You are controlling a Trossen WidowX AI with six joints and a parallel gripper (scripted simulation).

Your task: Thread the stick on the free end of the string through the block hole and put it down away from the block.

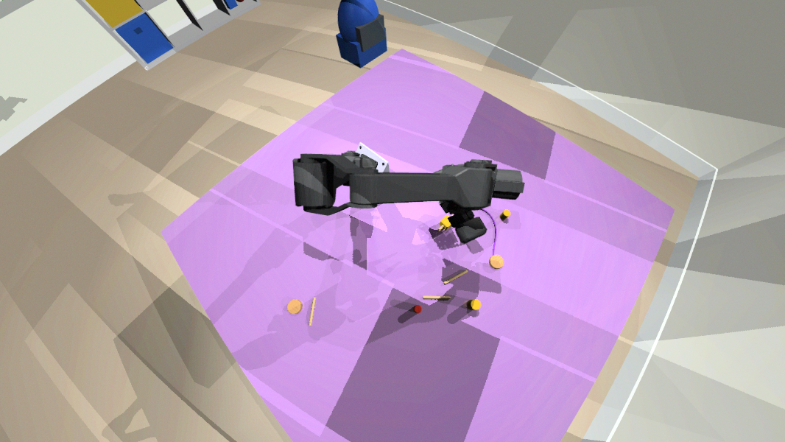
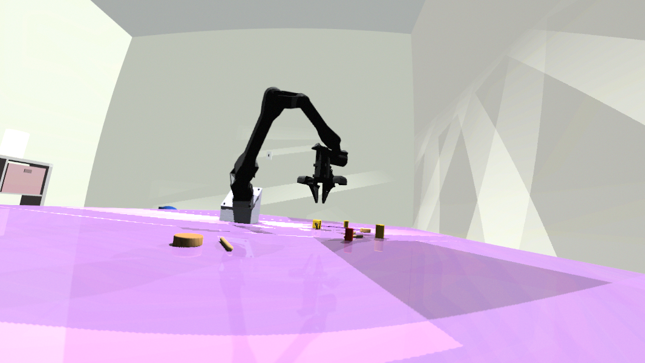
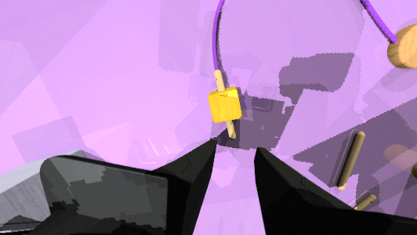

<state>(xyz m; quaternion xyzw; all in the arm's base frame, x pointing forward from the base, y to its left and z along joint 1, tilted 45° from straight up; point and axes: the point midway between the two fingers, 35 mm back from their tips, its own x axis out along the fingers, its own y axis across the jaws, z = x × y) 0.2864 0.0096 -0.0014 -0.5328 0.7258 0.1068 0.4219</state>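
Now: gripper tip 20 mm to the right of the yellow wooden block and 80 mm above it. From my gripper tip the other things lie so: thin stick (30 mm to the left, 80 mm below); red piece (70 mm ahead, 240 mm to the right, 80 mm below).
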